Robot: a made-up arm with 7 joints. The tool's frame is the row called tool. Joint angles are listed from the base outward. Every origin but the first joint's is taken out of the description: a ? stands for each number. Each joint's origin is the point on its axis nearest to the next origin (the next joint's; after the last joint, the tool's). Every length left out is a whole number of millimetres.
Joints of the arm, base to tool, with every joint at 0 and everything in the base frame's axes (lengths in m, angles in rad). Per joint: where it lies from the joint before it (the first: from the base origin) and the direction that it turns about. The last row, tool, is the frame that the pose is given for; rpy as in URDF.
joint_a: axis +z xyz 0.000 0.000 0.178
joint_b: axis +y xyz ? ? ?
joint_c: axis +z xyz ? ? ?
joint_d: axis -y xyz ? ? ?
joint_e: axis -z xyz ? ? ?
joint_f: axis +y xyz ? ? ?
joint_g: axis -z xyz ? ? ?
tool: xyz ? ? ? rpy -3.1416 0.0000 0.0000
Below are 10 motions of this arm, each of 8 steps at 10 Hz.
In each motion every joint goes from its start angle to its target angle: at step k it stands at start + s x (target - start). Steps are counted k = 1, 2, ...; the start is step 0. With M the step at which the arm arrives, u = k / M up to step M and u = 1 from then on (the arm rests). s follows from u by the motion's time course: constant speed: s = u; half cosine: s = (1 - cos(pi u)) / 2; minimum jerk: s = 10 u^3 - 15 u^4 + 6 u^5.
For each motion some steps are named. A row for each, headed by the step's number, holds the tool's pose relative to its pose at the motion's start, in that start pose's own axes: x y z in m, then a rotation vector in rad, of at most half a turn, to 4 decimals.
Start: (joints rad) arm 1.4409 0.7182 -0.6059 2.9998 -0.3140 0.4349 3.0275
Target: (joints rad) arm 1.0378 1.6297 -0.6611 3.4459 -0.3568 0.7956 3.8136
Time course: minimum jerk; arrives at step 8
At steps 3, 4, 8:
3: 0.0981 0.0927 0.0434 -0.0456 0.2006 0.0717
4: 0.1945 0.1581 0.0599 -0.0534 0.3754 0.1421
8: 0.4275 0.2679 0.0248 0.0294 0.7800 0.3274

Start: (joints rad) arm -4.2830 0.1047 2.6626 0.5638 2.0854 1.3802 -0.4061
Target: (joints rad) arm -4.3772 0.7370 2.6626 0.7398 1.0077 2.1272 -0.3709
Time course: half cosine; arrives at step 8
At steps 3, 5, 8:
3: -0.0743 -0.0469 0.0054 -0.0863 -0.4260 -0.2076
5: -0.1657 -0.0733 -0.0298 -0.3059 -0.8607 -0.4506
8: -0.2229 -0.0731 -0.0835 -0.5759 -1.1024 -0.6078

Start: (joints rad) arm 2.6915 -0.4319 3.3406 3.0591 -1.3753 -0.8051 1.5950
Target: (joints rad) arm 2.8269 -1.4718 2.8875 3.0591 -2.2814 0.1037 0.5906
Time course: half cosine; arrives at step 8
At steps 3, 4, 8:
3: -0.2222 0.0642 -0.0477 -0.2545 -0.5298 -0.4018
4: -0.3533 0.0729 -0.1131 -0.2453 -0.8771 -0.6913
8: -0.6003 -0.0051 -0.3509 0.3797 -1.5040 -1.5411

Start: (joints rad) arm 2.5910 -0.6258 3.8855 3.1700 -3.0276 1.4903 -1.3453
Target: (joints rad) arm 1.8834 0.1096 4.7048 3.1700 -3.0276 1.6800 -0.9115
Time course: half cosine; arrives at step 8
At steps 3, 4, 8:
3: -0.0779 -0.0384 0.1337 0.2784 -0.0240 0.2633
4: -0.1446 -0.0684 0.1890 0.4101 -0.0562 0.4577
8: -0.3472 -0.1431 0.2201 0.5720 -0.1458 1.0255

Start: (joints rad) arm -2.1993 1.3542 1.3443 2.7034 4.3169 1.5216 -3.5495
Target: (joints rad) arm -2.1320 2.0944 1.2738 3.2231 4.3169 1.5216 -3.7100
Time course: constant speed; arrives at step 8
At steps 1, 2, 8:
1: 0.0045 0.0245 0.0523 -0.0626 0.0720 -0.0181
2: 0.0132 0.0524 0.1023 -0.1214 0.1463 -0.0381
8: 0.1522 0.2542 0.3296 -0.3907 0.6302 -0.1979

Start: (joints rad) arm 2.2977 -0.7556 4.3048 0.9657 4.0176 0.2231 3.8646
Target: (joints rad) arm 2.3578 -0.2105 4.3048 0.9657 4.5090 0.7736 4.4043
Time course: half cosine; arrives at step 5
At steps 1, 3, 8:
1: -0.0028 -0.0085 -0.0008 0.0541 0.0623 0.0549
3: -0.0210 -0.0540 -0.0194 0.4492 0.3443 0.3757
8: -0.0349 -0.0753 -0.0431 0.7463 0.4387 0.5699

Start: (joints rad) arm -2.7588 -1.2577 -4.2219 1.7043 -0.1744 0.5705 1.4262
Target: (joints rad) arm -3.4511 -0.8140 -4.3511 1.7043 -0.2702 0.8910 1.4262
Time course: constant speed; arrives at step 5
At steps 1, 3, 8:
1: 0.0696 0.0541 0.0514 -0.1528 -0.0202 0.1327
3: 0.1846 0.2080 0.1328 -0.4672 -0.0567 0.4008
8: 0.2566 0.4049 0.1666 -0.7885 -0.0885 0.6751

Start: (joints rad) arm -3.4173 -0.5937 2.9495 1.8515 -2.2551 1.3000 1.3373
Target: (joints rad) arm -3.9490 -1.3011 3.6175 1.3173 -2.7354 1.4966 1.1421
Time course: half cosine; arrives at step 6
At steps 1, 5, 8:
1: -0.0215 -0.0318 -0.0183 0.0498 0.0127 -0.0733
5: -0.2893 -0.2035 -0.3458 0.8510 0.1000 -0.5747
8: -0.2974 -0.1998 -0.3722 0.9158 0.0980 -0.5695

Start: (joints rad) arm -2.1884 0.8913 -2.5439 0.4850 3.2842 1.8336 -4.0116
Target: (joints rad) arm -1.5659 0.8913 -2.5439 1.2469 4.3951 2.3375 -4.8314
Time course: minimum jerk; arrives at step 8
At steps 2, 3, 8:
2: 0.0150 0.0157 0.0336 -0.1877 -0.0042 -0.0400
3: 0.0386 0.0505 0.0799 -0.4902 -0.0764 -0.0938
8: 0.0802 0.2302 0.1427 -1.1996 -1.1891 -0.1006

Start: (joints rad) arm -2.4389 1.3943 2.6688 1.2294 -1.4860 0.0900 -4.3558
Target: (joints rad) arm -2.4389 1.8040 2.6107 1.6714 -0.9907 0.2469 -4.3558
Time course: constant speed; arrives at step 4
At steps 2, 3, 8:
2: 0.1608 -0.0029 -0.1028 0.1224 0.3262 0.3929
3: 0.2276 0.0148 -0.1747 0.2088 0.4634 0.5944
8: 0.2806 0.0452 -0.2559 0.3136 0.5828 0.7947

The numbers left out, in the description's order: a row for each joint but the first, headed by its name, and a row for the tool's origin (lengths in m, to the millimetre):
joint_b: 0.000 0.000 0.000
joint_c: 0.000 0.000 0.276
joint_d: 0.055 0.000 0.000
joint_e: 0.062 0.000 -0.276
joint_f: 0.000 0.000 0.000
joint_g: 0.074 0.000 -0.095
tool: 0.000 0.000 0.000

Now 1 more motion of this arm.
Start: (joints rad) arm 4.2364 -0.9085 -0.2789 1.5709 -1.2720 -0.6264 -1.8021
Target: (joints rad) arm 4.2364 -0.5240 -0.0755 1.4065 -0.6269 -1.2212 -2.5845
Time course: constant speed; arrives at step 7
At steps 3, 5, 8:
3: 0.0584 0.0152 0.0304 -0.2206 -0.0721 0.0055
5: 0.0984 0.0169 0.0421 -0.2842 -0.1791 0.0123
8: 0.1415 0.0136 0.0471 -0.2674 -0.3050 0.0090

